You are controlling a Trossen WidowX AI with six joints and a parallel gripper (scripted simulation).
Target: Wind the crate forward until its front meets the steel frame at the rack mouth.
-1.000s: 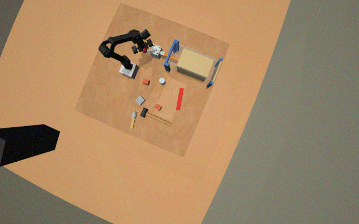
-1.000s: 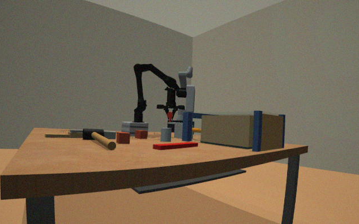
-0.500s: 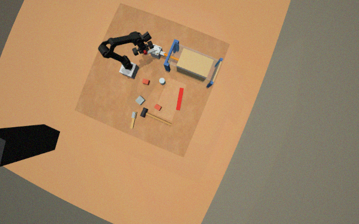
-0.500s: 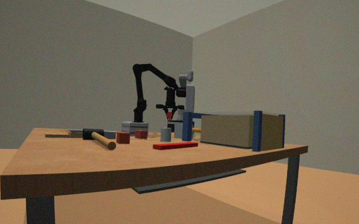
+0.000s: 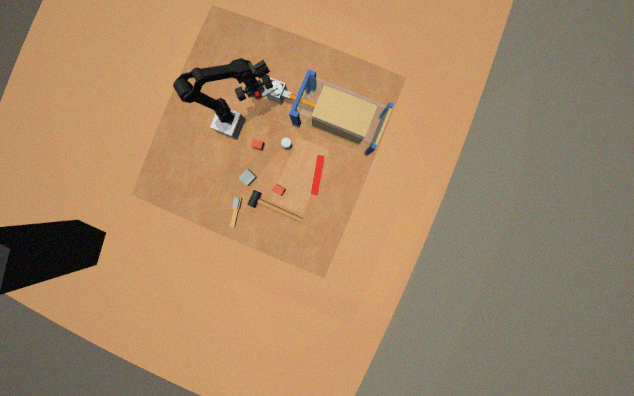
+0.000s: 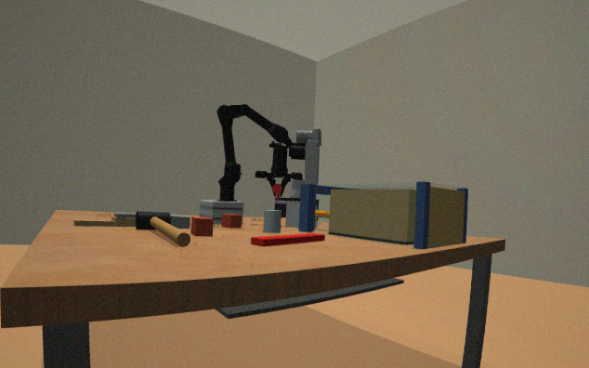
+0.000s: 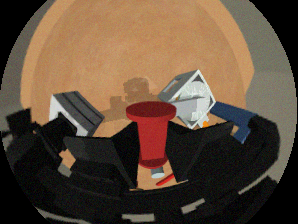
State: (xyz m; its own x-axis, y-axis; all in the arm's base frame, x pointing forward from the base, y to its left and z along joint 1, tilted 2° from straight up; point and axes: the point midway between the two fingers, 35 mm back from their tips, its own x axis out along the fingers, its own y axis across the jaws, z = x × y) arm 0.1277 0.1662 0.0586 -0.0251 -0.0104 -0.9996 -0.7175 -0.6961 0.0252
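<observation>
Right now my gripper tip is 2 cm short of the winch handle, 3 cm to the right of it and 1 cm above it. The rest, counted from my gripper tip: red knob 2 cm above; grey block 8 cm ahead, 44 cm to the right, 10 cm below; grey hand winch 4 cm ahead, 7 cm to the left, 9 cm below.
</observation>
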